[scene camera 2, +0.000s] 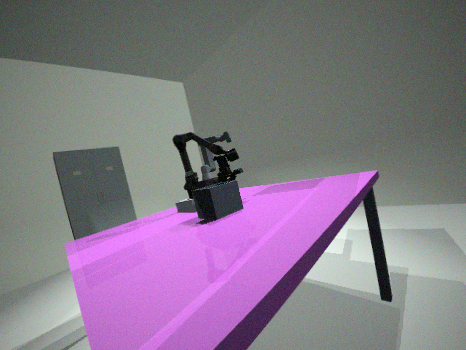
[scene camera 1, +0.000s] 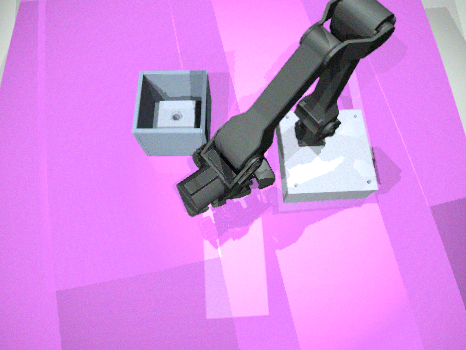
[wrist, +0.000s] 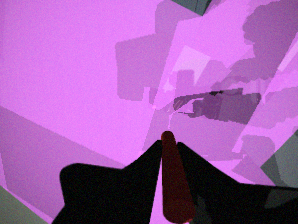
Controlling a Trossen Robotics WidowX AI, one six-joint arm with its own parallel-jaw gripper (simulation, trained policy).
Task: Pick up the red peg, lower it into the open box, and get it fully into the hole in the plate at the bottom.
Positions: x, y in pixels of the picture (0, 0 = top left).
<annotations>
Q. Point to a plate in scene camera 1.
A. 172, 114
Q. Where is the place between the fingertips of my gripper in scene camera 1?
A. At 223, 198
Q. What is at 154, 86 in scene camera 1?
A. A grey box.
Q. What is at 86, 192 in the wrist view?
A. My gripper.
</annotations>
